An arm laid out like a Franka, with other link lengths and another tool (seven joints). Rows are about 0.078 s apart.
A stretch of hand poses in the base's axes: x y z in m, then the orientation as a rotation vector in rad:
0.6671 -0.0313 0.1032 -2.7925 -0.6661 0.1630
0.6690 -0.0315 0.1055 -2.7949 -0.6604 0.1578
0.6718 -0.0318 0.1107 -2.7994 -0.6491 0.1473
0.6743 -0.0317 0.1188 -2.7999 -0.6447 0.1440
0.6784 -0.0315 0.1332 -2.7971 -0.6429 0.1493
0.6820 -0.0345 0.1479 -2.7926 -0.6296 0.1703
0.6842 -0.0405 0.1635 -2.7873 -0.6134 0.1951
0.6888 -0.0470 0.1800 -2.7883 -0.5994 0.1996
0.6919 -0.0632 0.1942 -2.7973 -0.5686 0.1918
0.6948 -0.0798 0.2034 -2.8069 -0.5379 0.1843
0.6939 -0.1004 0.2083 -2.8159 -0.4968 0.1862
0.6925 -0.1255 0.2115 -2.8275 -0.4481 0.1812
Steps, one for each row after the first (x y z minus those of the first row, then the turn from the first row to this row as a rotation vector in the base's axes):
0.0019 -0.0002 0.0023 -0.0003 -0.0032 -0.0046
0.0047 -0.0005 0.0075 -0.0005 -0.0095 -0.0137
0.0072 -0.0004 0.0156 0.0004 -0.0112 -0.0170
0.0113 -0.0002 0.0300 0.0022 -0.0068 -0.0175
0.0149 -0.0032 0.0447 0.0042 0.0098 -0.0240
0.0171 -0.0092 0.0603 0.0064 0.0295 -0.0321
0.0217 -0.0157 0.0768 0.0065 0.0342 -0.0413
0.0248 -0.0319 0.0910 0.0040 0.0310 -0.0638
0.0277 -0.0485 0.1002 0.0005 0.0278 -0.0863
0.0268 -0.0691 0.1051 -0.0036 0.0322 -0.1148
0.0254 -0.0942 0.1083 -0.0084 0.0322 -0.1493

